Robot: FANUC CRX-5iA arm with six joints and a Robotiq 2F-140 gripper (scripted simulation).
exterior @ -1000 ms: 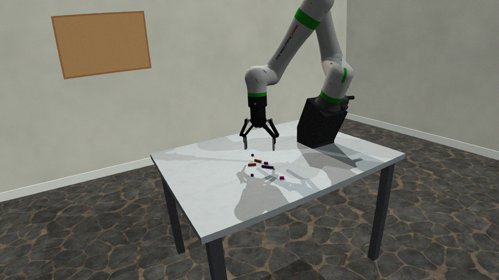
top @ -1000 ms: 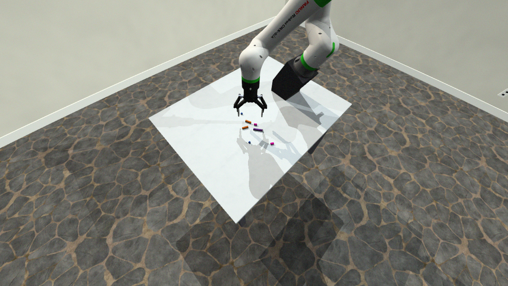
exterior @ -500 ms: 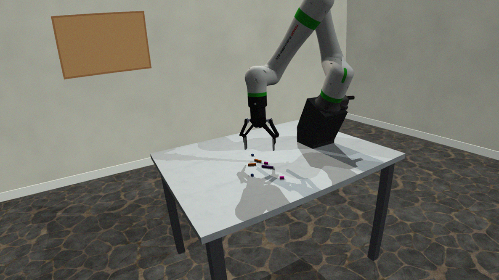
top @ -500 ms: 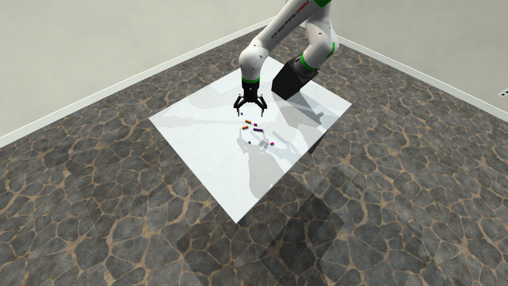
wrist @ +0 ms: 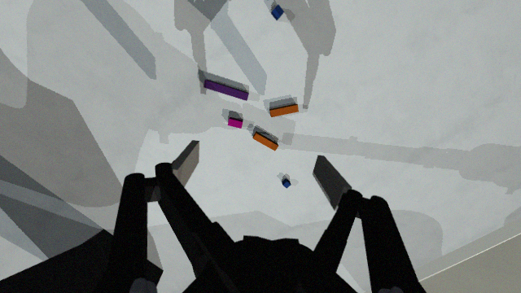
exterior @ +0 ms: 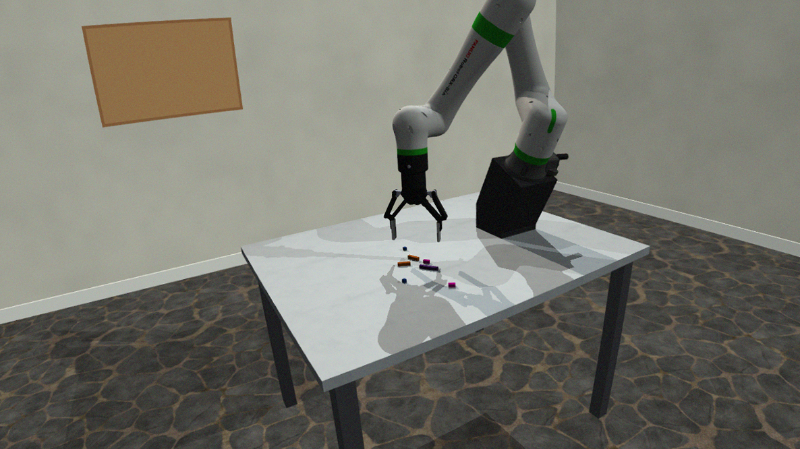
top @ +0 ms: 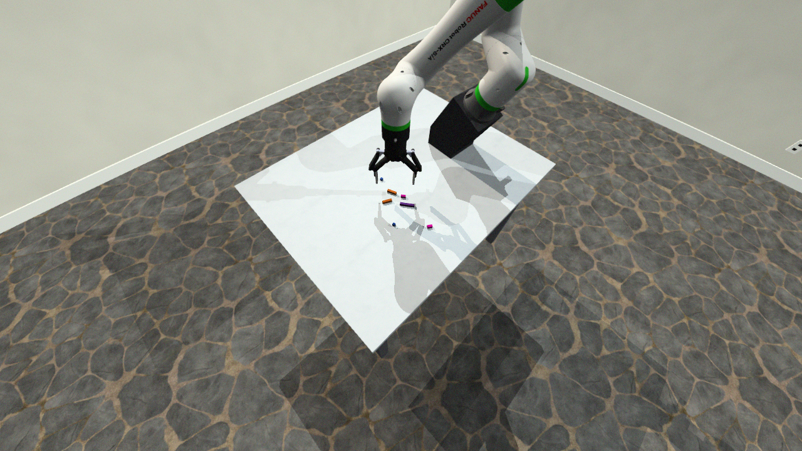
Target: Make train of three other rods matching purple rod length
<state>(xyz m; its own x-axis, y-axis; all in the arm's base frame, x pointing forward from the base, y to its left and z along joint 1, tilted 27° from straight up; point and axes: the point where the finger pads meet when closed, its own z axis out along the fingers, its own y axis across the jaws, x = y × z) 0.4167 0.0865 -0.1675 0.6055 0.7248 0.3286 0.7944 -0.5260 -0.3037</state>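
The purple rod is 80 mm to the left of my hand and 70 mm below it.
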